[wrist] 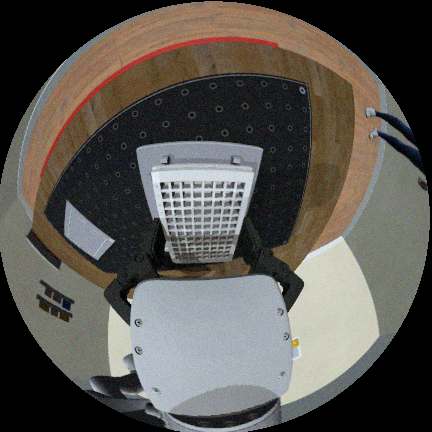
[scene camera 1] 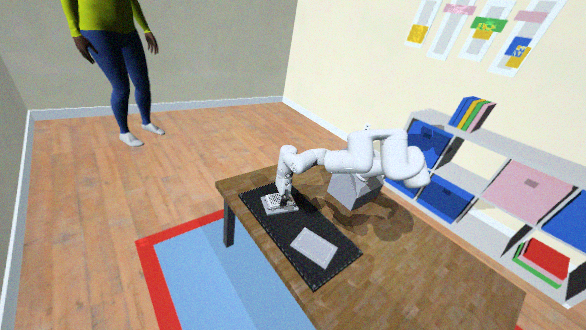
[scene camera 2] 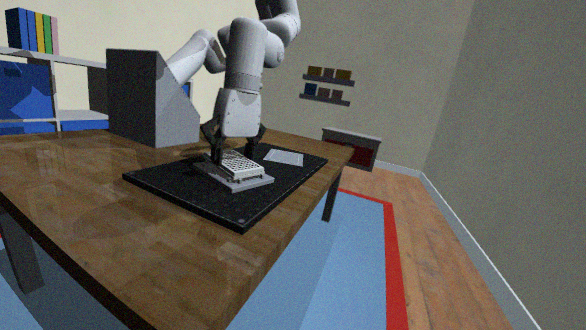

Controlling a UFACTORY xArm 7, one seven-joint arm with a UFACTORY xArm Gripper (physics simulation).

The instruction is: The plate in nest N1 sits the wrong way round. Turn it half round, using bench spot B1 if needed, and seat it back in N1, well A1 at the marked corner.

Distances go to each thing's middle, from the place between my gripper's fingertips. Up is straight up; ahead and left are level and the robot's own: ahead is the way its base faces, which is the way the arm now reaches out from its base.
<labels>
My gripper is now 3 cm above the grey nest N1 [scene camera 2: 210, 171]. Round my hand: bench spot B1 [scene camera 1: 312, 245]: 28 cm to the left, 3 cm below, 1 cm behind; then white plate [scene camera 2: 234, 165]: right at my hand.
</labels>
